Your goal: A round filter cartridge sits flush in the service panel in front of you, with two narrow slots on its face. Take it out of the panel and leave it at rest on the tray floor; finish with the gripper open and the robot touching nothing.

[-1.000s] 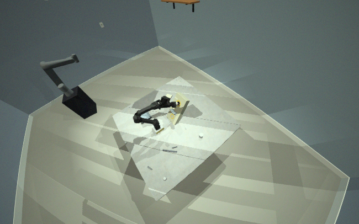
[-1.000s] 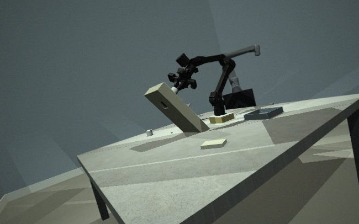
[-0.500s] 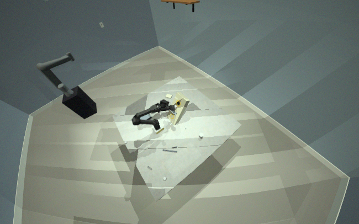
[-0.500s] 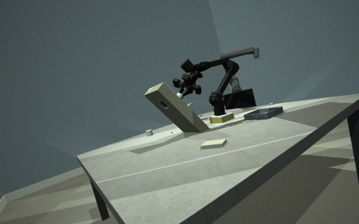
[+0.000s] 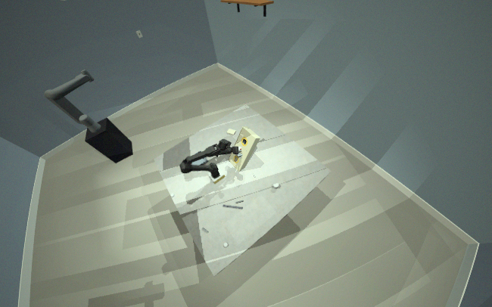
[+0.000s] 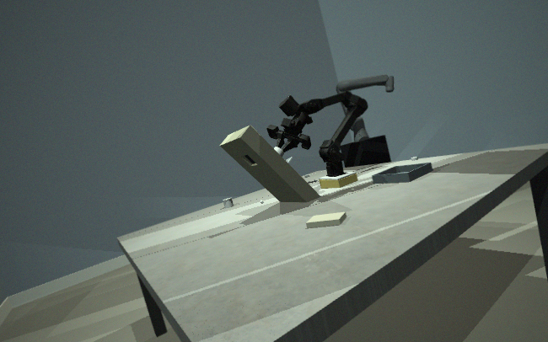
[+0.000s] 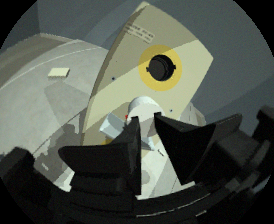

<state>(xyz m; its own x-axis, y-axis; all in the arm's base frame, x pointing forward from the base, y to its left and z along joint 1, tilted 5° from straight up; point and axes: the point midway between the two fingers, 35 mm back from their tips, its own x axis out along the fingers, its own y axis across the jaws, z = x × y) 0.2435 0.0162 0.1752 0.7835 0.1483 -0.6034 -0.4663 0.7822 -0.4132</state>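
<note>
My gripper tip is now 10 mm short of the round filter cartridge and 10 mm above it. The rest, counted from my gripper tip: beige block (110 mm ahead, 390 mm to the left, 200 mm below); then small white cylinder (140 mm ahead, 400 mm to the right, 180 mm below); then service panel (50 mm ahead, 10 mm to the left, 50 mm below).
</note>
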